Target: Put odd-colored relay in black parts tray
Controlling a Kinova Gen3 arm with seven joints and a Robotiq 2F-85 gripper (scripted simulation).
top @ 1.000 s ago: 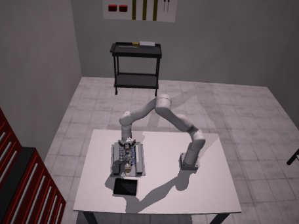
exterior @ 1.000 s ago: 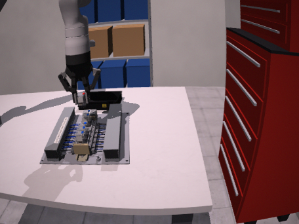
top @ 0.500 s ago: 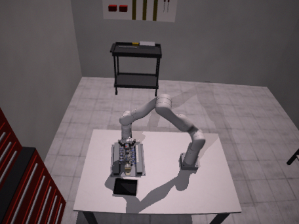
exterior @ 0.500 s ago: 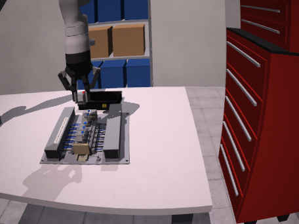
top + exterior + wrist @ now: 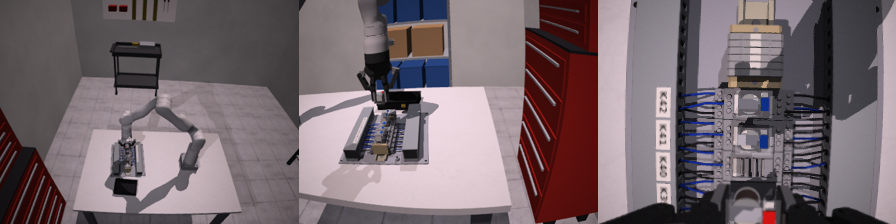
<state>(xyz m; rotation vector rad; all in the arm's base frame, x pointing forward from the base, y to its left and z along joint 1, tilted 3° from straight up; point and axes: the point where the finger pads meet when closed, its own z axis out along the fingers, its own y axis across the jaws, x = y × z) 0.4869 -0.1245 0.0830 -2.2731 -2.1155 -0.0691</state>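
The black parts tray is 270 mm to the left of my hand, 120 mm below it and 40 mm ahead of it. Also, from my hand: red-button relay (10 mm below).
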